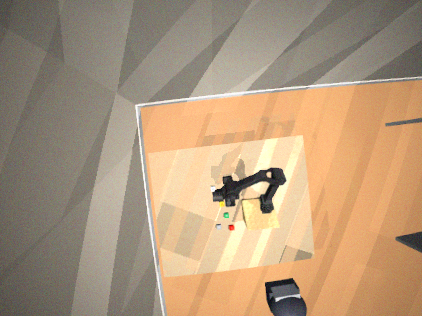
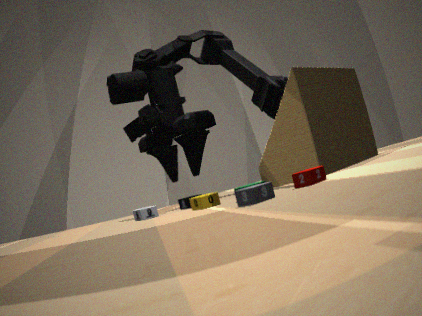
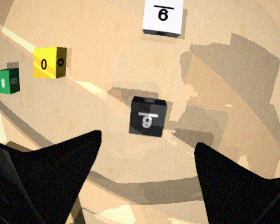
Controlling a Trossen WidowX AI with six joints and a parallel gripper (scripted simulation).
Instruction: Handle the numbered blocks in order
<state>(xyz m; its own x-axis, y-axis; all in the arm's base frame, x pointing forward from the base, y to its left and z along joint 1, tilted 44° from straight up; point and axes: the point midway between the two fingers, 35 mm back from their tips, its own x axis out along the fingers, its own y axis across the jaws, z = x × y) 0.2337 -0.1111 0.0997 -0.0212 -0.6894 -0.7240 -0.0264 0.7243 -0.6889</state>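
My gripper tip is 40 mm above the black block. Also, from my gripper tip: yellow block 50 mm ahead, 110 mm to the left, 40 mm below; pale block 100 mm ahead, 40 mm below; green block 20 mm ahead, 200 mm to the left, 40 mm below.
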